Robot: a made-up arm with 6 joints.
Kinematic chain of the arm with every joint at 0, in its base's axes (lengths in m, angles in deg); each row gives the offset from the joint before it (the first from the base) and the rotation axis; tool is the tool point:
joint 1: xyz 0 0 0.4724 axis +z
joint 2: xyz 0.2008 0 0 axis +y
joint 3: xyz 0 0 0.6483 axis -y
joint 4: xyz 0 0 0.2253 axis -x
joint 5: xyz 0.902 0 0 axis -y
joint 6: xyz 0.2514 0 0 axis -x
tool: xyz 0 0 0
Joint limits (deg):
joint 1: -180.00..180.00
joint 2: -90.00..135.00
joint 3: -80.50..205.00
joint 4: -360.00..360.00
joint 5: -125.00..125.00
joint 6: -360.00..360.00
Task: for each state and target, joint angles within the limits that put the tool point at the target. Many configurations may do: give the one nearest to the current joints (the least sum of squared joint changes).
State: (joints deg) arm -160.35 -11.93 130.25 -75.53 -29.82 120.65
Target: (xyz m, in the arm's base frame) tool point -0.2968 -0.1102 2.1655
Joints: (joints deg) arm -178.91 28.63 119.75 -71.60 -25.98 120.65
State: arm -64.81 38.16 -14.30 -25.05 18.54 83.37
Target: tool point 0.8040 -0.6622 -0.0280
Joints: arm -38.58 30.14 -46.73 -24.78 8.88 83.37
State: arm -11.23 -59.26 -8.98 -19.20 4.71 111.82
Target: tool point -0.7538 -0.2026 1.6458
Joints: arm 13.86 -86.32 6.98 -20.44 10.59 111.82
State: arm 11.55 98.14 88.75 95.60 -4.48 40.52
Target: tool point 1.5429 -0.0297 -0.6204
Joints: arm 0.89 104.92 41.40 91.84 -12.32 40.52
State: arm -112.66 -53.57 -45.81 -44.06 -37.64 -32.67
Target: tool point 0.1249 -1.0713 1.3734
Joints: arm -87.86 -20.32 -13.15 -49.76 -26.21 -32.67
